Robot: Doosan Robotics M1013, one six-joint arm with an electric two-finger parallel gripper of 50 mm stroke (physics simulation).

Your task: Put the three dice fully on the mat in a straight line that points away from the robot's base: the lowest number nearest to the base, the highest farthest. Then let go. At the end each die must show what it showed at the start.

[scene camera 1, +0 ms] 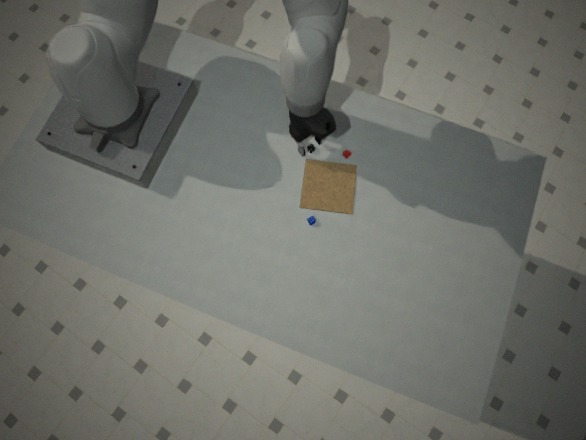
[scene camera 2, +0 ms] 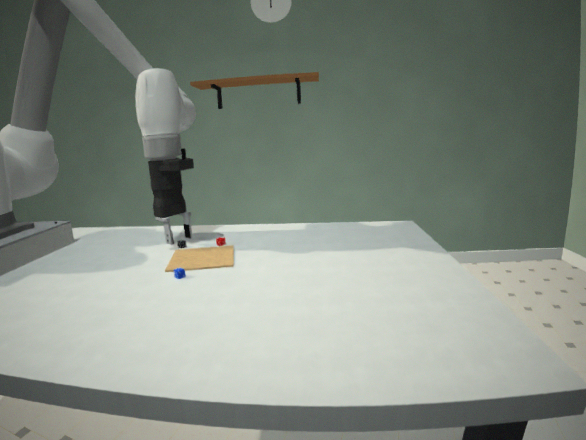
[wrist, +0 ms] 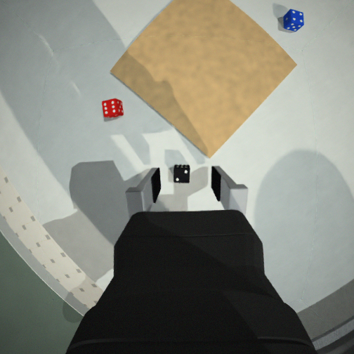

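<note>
The tan square mat lies flat. A black die sits off the mat near one corner; its top shows two pips. A red die, six pips up, sits off the mat on the far side from the blue die. A blue die sits off the opposite edge; its top seems to show five. My gripper is open and low over the black die, which appears between the fingers without being gripped.
The robot's base plate stands on the table to the left in both scene views. A wall shelf hangs behind the table. The arm's shadow falls across part of the mat.
</note>
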